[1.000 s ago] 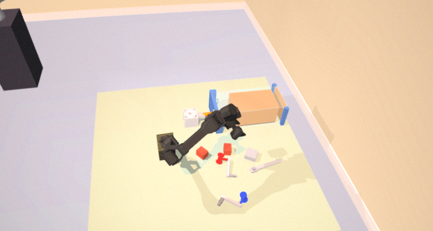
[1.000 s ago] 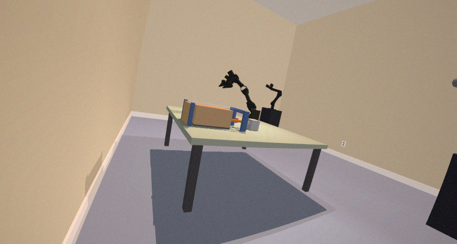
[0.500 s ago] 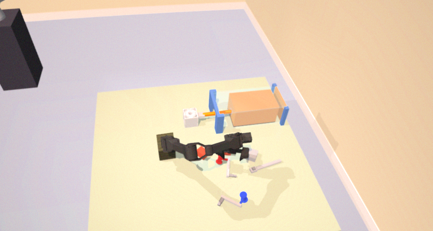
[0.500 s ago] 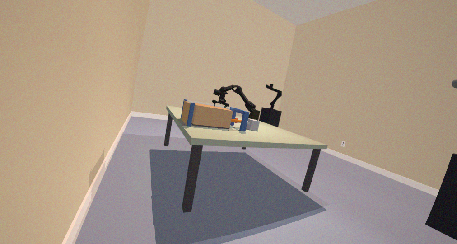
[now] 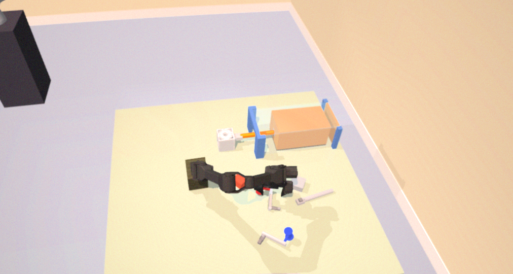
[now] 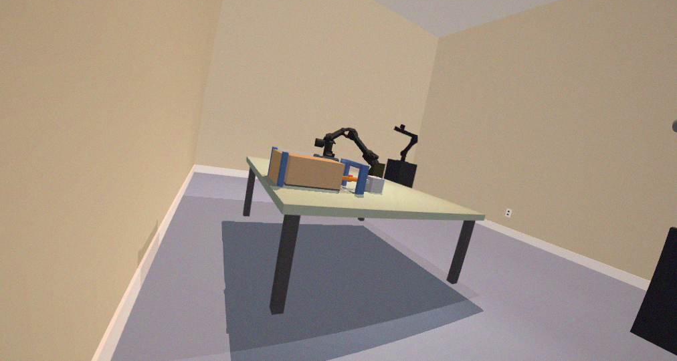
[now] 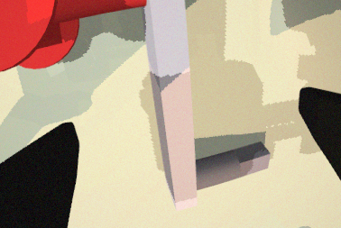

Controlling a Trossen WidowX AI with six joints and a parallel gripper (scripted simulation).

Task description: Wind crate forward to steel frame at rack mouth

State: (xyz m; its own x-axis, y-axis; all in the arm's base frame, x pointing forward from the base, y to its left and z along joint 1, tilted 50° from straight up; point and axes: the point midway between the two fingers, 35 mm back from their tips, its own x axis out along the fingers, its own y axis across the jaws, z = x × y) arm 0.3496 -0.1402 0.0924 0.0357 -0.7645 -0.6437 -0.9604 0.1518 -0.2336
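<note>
The red-knobbed handle lies 2 cm below my gripper tip, 1 cm to the left of it and 1 cm behind it. Round my gripper tip: blue-knobbed handle: 22 cm to the right, 3 cm behind, 2 cm below; grey block: 16 cm ahead, 7 cm to the left, 2 cm below; red spool grip: 6 cm to the left, 3 cm behind, 1 cm below.
</note>
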